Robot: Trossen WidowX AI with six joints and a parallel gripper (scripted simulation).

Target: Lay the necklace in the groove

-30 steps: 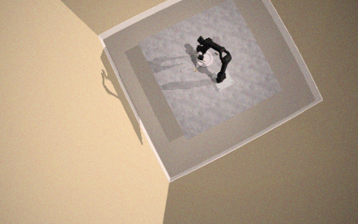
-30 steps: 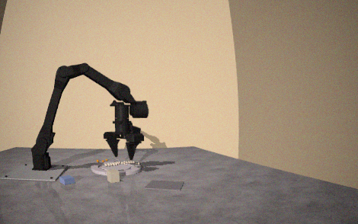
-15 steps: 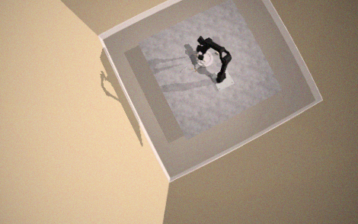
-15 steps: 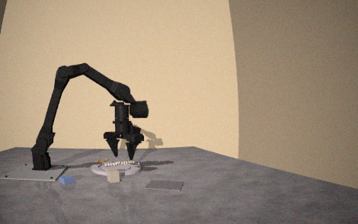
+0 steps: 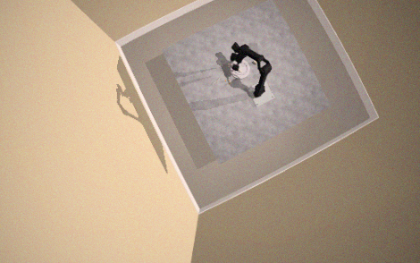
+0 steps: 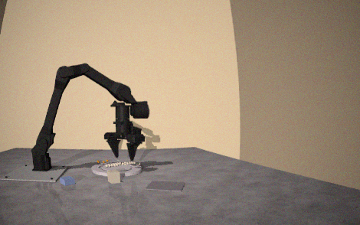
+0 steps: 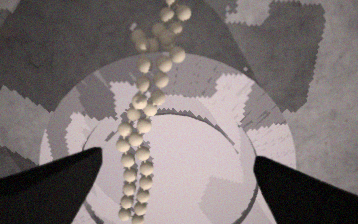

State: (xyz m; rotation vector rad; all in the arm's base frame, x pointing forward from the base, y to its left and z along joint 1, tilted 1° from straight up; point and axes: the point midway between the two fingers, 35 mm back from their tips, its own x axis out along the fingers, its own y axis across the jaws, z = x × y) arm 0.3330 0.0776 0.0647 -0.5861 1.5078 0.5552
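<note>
Right now my gripper tip is 30 mm past the round bead board, 30 mm above it and 20 mm to the left of it. Round my gripper tip: flat grey plate (250 mm to the right, 120 mm ahead, 40 mm below); cream cube (190 mm to the right, 30 mm behind, 20 mm below); blue block (220 mm to the right, 180 mm behind, 30 mm below).
</note>
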